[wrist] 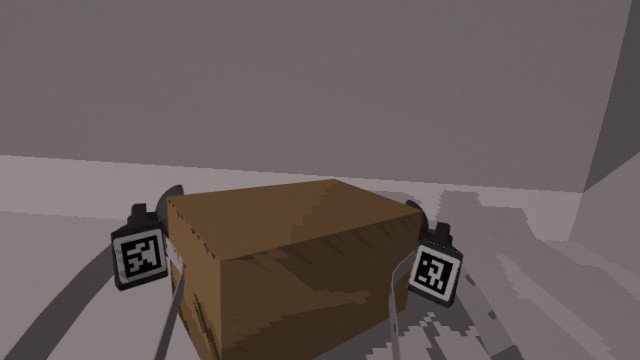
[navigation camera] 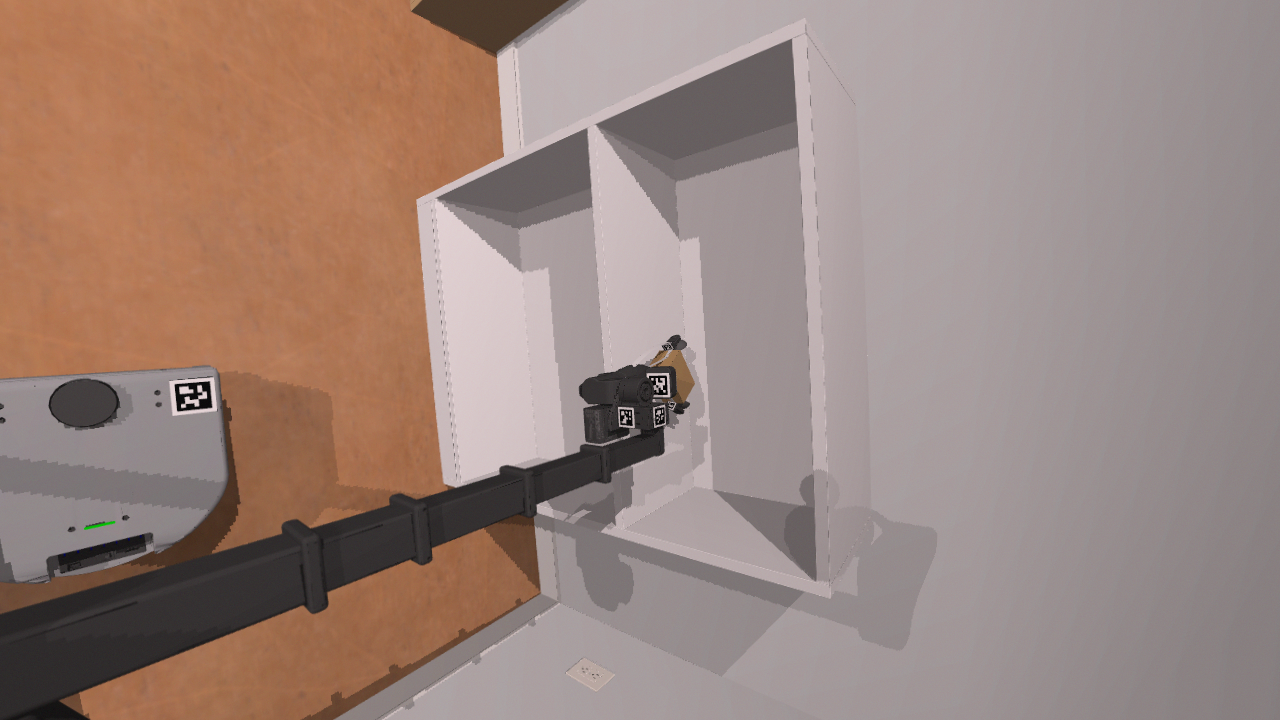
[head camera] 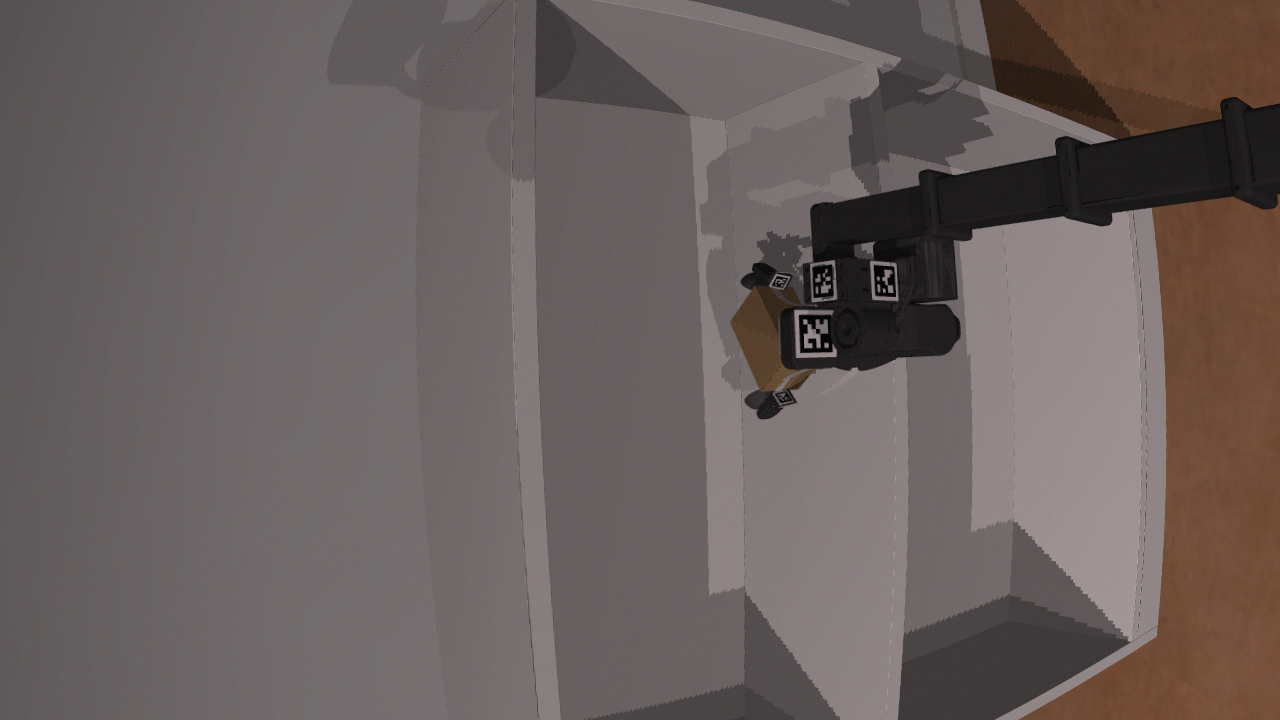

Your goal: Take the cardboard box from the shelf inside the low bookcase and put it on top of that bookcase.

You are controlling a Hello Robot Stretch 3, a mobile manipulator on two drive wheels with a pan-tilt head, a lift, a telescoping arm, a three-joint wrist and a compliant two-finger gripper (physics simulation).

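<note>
The brown cardboard box (head camera: 757, 338) (navigation camera: 682, 376) (wrist: 300, 235) is in the upper compartment of the low bookcase (head camera: 528, 402) (navigation camera: 810, 268), over its middle shelf (head camera: 823, 501) (navigation camera: 637, 259). My gripper (head camera: 761, 341) (navigation camera: 678, 377) (wrist: 295, 219) is shut on the box, with one fingertip against each side. The box sits at an angle between the fingers and seems slightly raised from the shelf; its underside is hidden. The bookcase's top surface (head camera: 474, 402) (navigation camera: 839, 313) lies at the left in the head view and at the right in the navigation view.
The lower compartment's floor (head camera: 1074, 402) (navigation camera: 478, 358) is below the middle shelf. My black telescoping arm (head camera: 1002, 188) (navigation camera: 465, 505) reaches in past one side panel (navigation camera: 716, 559). My grey base (navigation camera: 134, 465) stands on the brown floor. A brown object (navigation camera: 492, 17) is at the navigation view's upper edge.
</note>
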